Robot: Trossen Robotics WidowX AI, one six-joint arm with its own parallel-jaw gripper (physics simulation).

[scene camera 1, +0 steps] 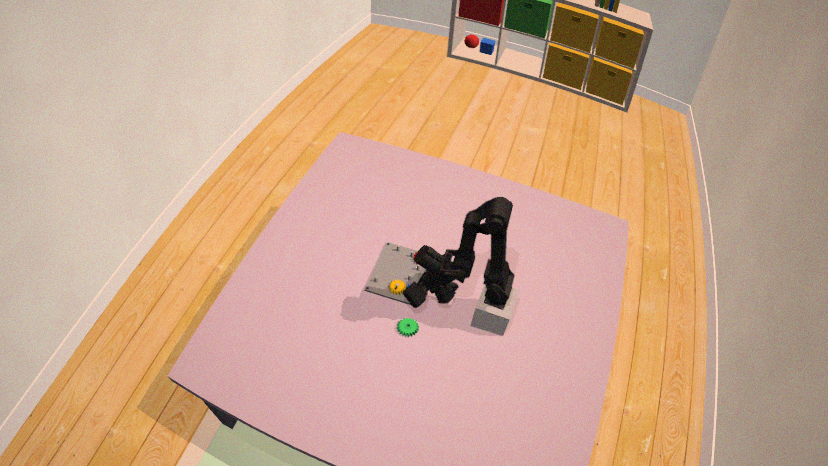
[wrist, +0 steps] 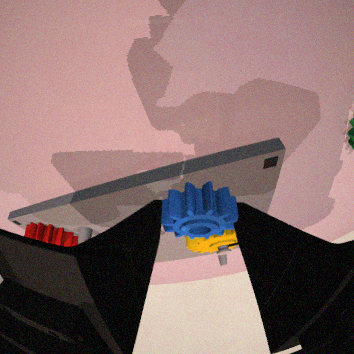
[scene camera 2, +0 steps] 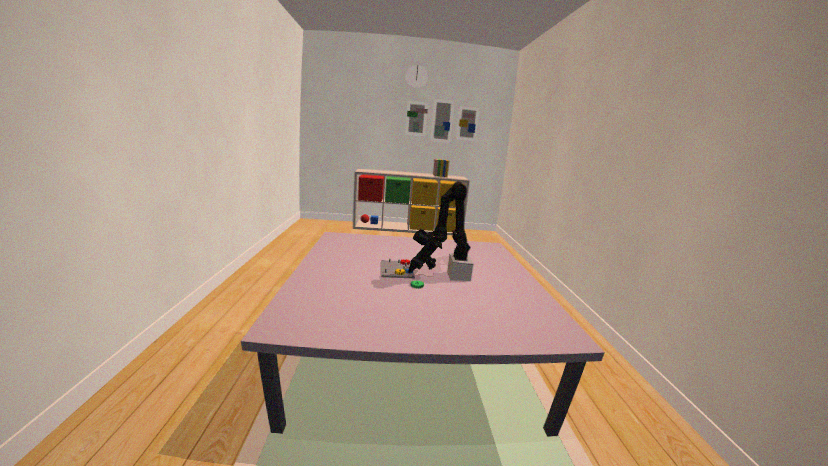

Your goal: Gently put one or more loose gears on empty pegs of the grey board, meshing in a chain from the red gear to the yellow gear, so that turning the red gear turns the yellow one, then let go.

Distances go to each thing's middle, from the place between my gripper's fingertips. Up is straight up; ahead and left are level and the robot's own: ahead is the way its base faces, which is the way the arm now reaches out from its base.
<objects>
Right now my hand is 50 mm short of the yellow gear (wrist: 201,244) and 10 mm to the right of it. From my hand the other things lie so: blue gear (wrist: 196,212) (right at my hand); grey board (scene camera 1: 392,265) (70 mm ahead, 50 mm to the right, 10 mm below); red gear (wrist: 48,233) (30 mm ahead, 130 mm to the right).
</objects>
